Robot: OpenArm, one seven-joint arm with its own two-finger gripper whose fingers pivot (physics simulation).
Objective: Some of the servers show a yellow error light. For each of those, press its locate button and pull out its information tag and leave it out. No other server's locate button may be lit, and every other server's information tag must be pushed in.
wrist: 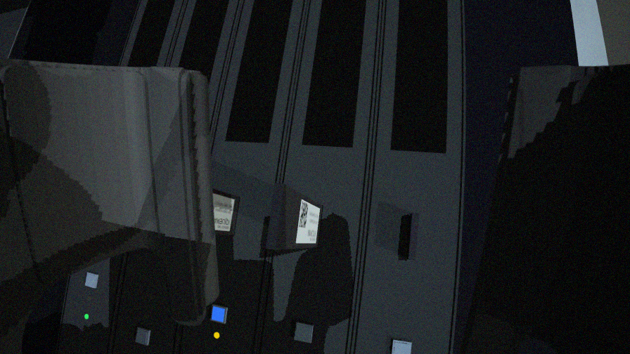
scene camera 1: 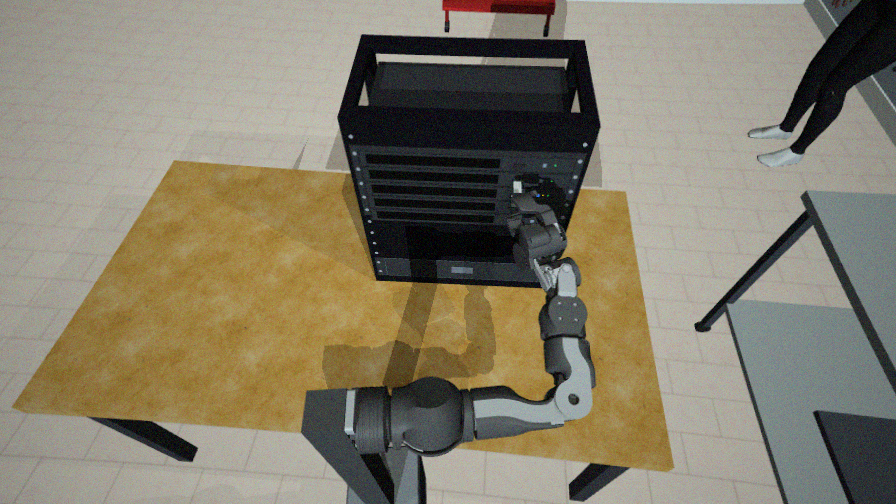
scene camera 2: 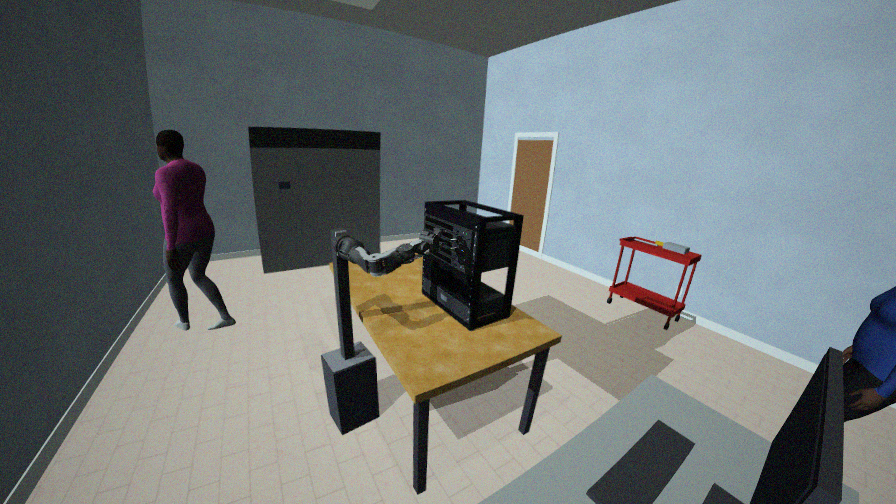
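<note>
My gripper (scene camera 1: 527, 189) (scene camera 2: 433, 239) (wrist: 332, 216) is open, its fingers apart around the second server's information tag (wrist: 307, 221), which sticks out; neither finger touches it in the wrist view. That server's locate button (wrist: 303, 332) is unlit. The third server has a yellow error light (wrist: 216, 335) and a blue-lit locate button (wrist: 218, 314). Its pulled-out tag (wrist: 224, 212) is partly hidden by the left finger. The top server's tag (wrist: 408, 236) is pushed in, and its pale locate button (wrist: 401, 346) looks unlit. The left finger hides the two lowest servers' tags.
The black rack (scene camera 1: 466, 128) (scene camera 2: 474, 269) stands on the wooden table (scene camera 1: 187, 282) (scene camera 2: 501, 351). My arm reaches it from the front right. A red cart (scene camera 2: 657, 250) is behind. A grey desk (scene camera 1: 802, 351) stands right of the table. Two people are away from the arm.
</note>
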